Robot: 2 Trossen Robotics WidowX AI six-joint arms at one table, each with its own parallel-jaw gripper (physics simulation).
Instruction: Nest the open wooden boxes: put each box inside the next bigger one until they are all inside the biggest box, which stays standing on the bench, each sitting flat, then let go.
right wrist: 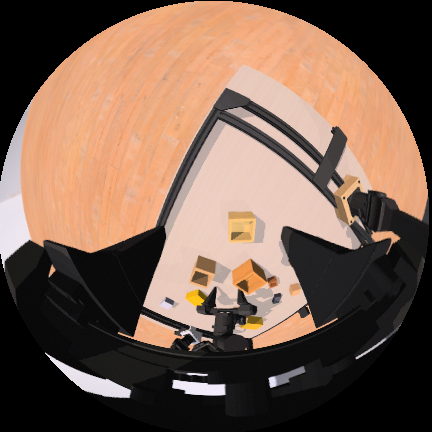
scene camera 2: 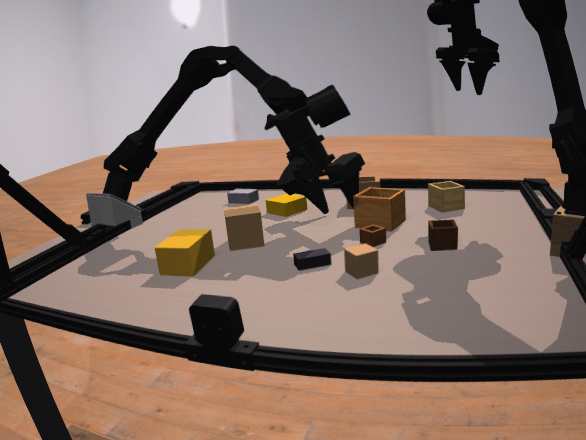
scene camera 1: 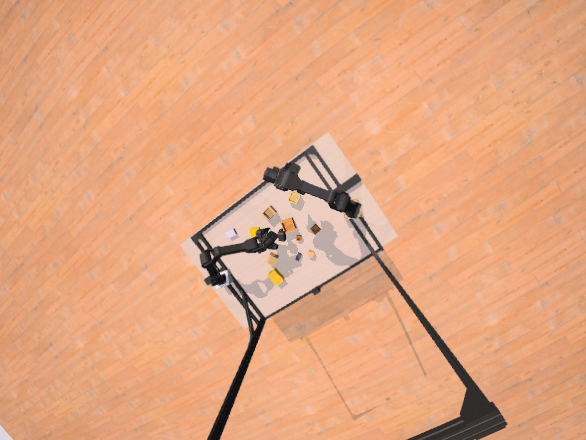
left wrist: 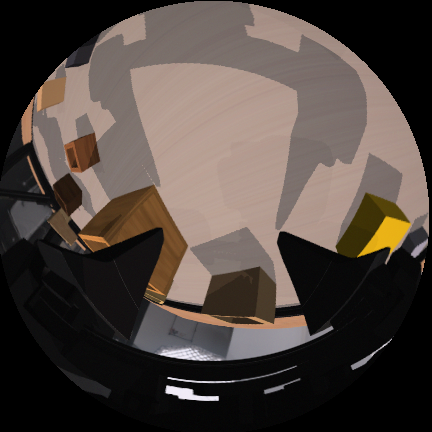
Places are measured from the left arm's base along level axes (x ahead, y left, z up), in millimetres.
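Pixels of known places: left gripper, fingertip midpoint: [right wrist: 226, 285] [scene camera 2: 341, 211] [scene camera 1: 276, 228] [left wrist: 222, 235]; right gripper, fingertip midpoint: [right wrist: 225, 232] [scene camera 2: 468, 92]; left arm's base, origin of the base link: [right wrist: 189, 337] [scene camera 2: 113, 200] [scene camera 1: 221, 279]; right arm's base, origin of the base link: [right wrist: 355, 201] [scene camera 2: 584, 213] [scene camera 1: 352, 209] [left wrist: 57, 232].
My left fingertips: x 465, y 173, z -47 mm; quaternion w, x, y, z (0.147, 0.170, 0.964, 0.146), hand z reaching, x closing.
Note:
For each thing: its middle in the pictures, then the offset to it from my left fingertips.
- mid-brown box, body centre: [left wrist: 241, 299] [scene camera 2: 363, 192] [right wrist: 202, 271] [scene camera 1: 269, 212] 104 mm left, 4 mm ahead, 12 mm up
- pale box, body centre: [scene camera 2: 446, 196] [left wrist: 153, 286] [right wrist: 240, 226] [scene camera 1: 294, 197] 129 mm left, 180 mm ahead, 8 mm up
- dark brown box, body centre: [scene camera 2: 442, 234] [left wrist: 67, 194] [scene camera 1: 315, 229] 97 mm right, 224 mm ahead, 3 mm up
- small reddish box, body centre: [left wrist: 80, 152] [scene camera 2: 373, 235] [right wrist: 272, 281] [scene camera 1: 298, 238] 111 mm right, 108 mm ahead, 3 mm down
- light tan cube, body centre: [scene camera 2: 361, 261] [right wrist: 294, 289] 231 mm right, 138 mm ahead, 2 mm up
The biggest box, orange-brown [scene camera 1: 288, 225] [scene camera 2: 378, 212] [left wrist: 167, 255] [right wrist: 255, 272], stands upright. A mid-brown box [scene camera 1: 270, 213] [left wrist: 237, 295] [right wrist: 205, 265] is partly hidden behind my left gripper in scene camera 2. A pale box [scene camera 1: 294, 198] [scene camera 2: 446, 200], a dark brown box [scene camera 1: 315, 228] [scene camera 2: 443, 237] and a small reddish box [scene camera 1: 299, 238] [scene camera 2: 372, 236] [left wrist: 86, 152] stand apart, openings up. My left gripper [scene camera 2: 340, 207] [left wrist: 222, 235] is open and empty, low beside the biggest box. My right gripper [scene camera 2: 469, 92] [right wrist: 225, 232] is open and empty, high above the bench.
Solid-looking blocks stand around: a large yellow one [scene camera 1: 275, 277] [scene camera 2: 182, 255], a smaller yellow one [scene camera 2: 285, 205] [left wrist: 390, 230], a tall tan one [scene camera 2: 244, 230], a light tan cube [scene camera 2: 361, 261], a dark one [scene camera 2: 312, 259] and a lavender one [scene camera 2: 243, 196]. A black frame edges the bench.

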